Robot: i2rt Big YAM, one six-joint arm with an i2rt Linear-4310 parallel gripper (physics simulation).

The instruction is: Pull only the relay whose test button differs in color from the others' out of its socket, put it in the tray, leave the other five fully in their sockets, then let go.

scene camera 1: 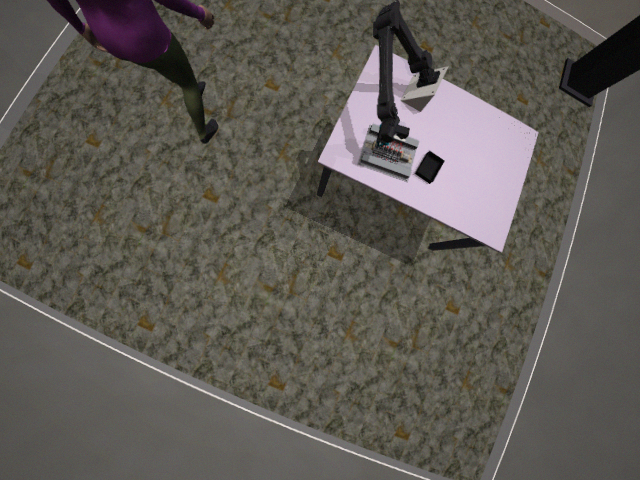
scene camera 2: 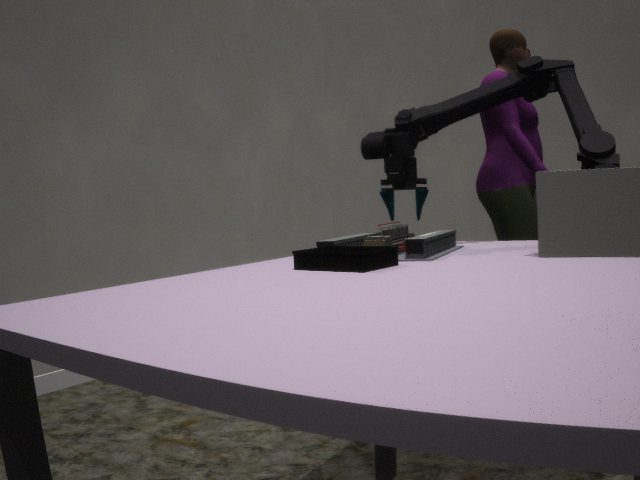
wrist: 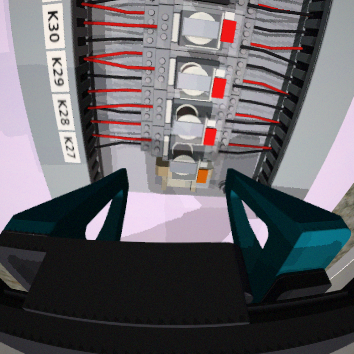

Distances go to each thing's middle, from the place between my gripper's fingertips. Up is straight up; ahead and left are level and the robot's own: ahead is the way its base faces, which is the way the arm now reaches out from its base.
Scene:
The relay panel (wrist: 140, 166) is 9 cm to the left of my hand and 7 cm below it.

